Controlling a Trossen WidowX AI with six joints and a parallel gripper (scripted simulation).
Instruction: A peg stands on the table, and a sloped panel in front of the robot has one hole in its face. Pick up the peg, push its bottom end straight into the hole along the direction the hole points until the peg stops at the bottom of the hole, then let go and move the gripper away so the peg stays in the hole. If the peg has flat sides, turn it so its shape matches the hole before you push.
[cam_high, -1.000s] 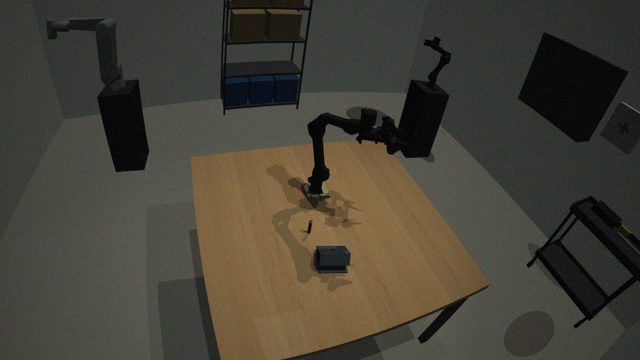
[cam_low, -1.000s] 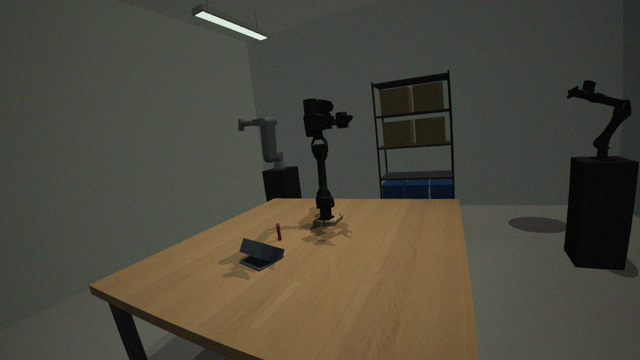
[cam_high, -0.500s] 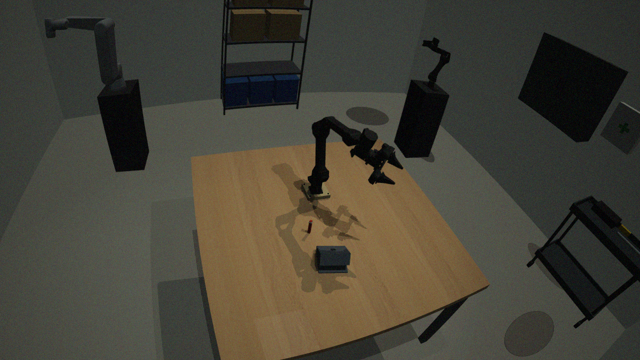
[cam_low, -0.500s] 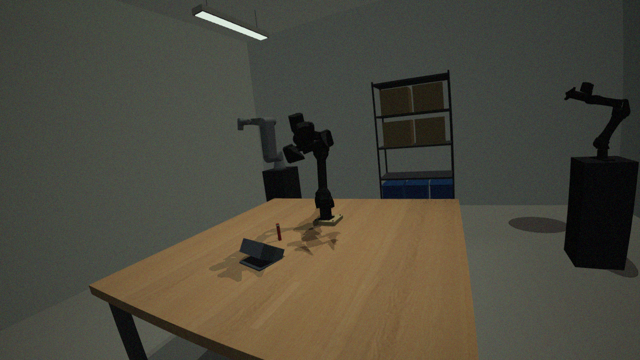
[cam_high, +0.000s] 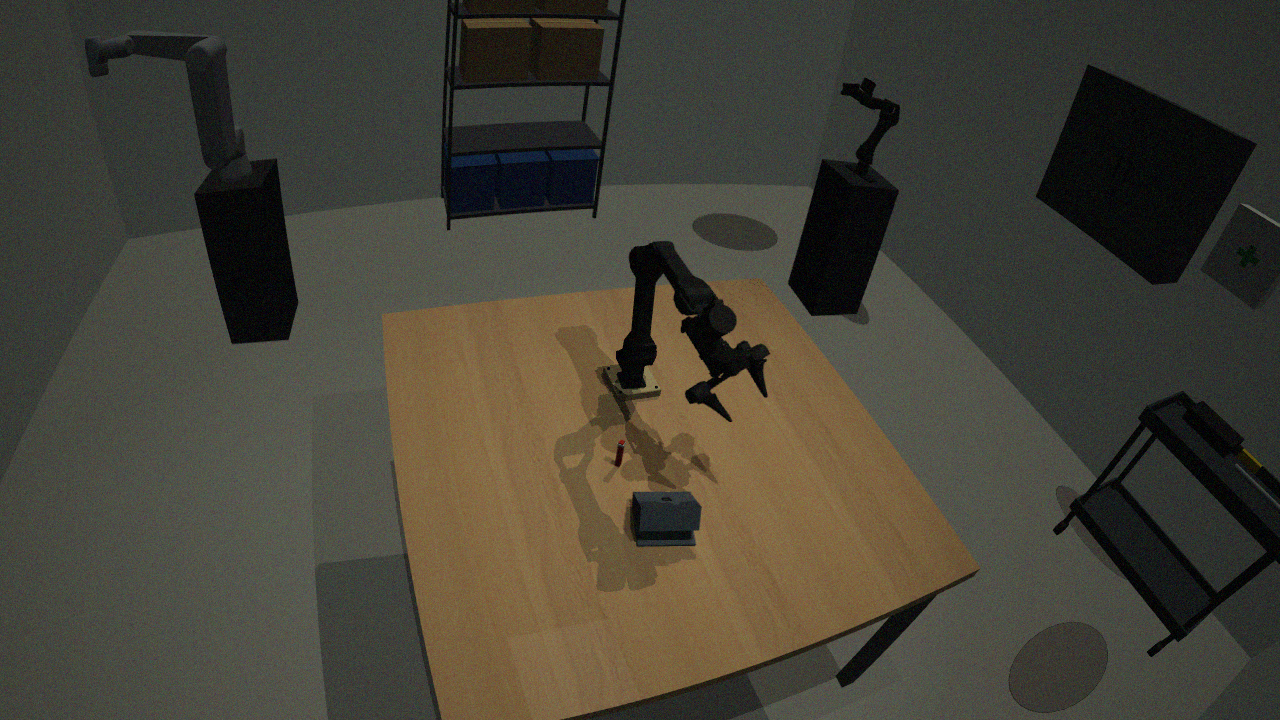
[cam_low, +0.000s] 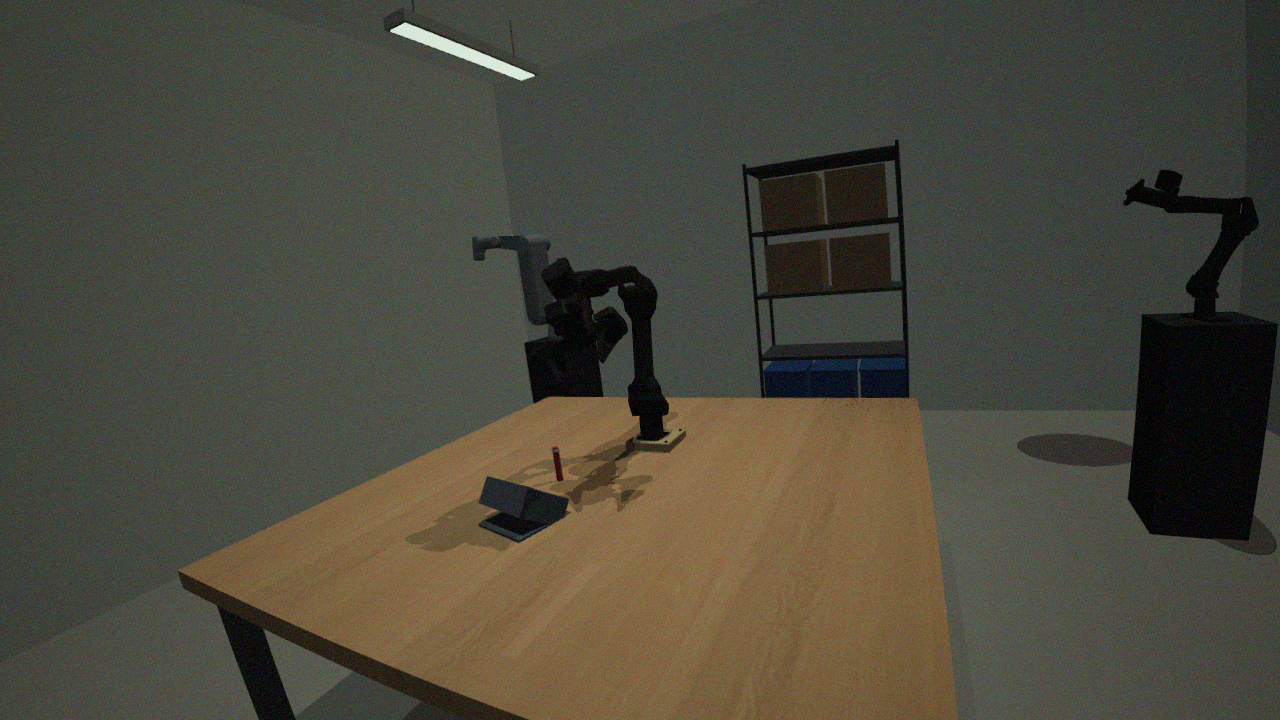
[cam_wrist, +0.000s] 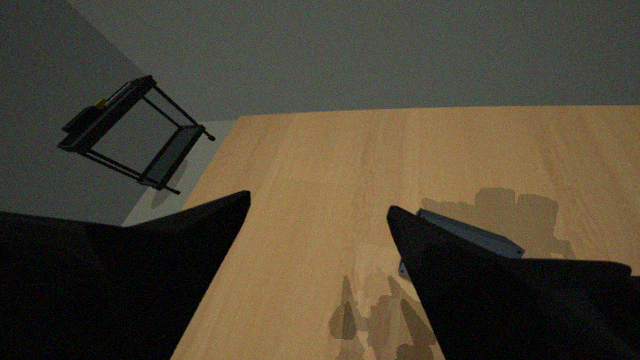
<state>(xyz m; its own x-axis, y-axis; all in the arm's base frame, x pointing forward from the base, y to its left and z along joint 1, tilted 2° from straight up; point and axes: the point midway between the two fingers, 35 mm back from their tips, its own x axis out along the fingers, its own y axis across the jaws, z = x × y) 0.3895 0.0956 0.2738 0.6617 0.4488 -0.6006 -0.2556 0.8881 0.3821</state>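
The red square-sided peg is 230 mm below my gripper tip, 210 mm to the right of it and 140 mm behind it. Round my gripper tip: sloped panel 250 mm below, 150 mm to the right, 40 mm ahead.
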